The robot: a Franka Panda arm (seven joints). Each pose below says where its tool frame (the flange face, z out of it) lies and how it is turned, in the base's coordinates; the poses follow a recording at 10 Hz.
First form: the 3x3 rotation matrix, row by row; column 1 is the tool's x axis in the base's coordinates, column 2 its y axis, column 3 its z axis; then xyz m. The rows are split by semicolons.
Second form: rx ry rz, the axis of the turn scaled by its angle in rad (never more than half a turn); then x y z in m. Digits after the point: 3 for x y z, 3 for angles.
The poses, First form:
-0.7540 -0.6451 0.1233; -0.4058 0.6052 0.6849; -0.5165 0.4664 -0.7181; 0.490 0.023 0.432
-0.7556 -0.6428 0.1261; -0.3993 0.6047 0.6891; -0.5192 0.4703 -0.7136; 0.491 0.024 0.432
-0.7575 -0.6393 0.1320; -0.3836 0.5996 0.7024; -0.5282 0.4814 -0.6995; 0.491 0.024 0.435
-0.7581 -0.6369 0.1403; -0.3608 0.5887 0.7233; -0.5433 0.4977 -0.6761; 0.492 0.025 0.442
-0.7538 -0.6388 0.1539; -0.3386 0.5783 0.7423; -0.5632 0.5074 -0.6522; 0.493 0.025 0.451
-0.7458 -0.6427 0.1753; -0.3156 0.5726 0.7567; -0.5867 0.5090 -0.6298; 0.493 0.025 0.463
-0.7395 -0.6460 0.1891; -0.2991 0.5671 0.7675; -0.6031 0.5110 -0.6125; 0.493 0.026 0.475
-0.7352 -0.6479 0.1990; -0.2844 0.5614 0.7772; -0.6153 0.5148 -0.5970; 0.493 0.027 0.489
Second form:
-0.845 2.475 0.926 0.490 0.023 0.432
-0.838 2.472 0.932 0.491 0.024 0.432
-0.823 2.458 0.952 0.491 0.024 0.435
-0.804 2.435 0.983 0.492 0.025 0.442
-0.788 2.405 1.007 0.493 0.025 0.451
-0.771 2.372 1.018 0.493 0.025 0.463
-0.760 2.348 1.028 0.493 0.026 0.475
-0.750 2.329 1.040 0.493 0.027 0.489

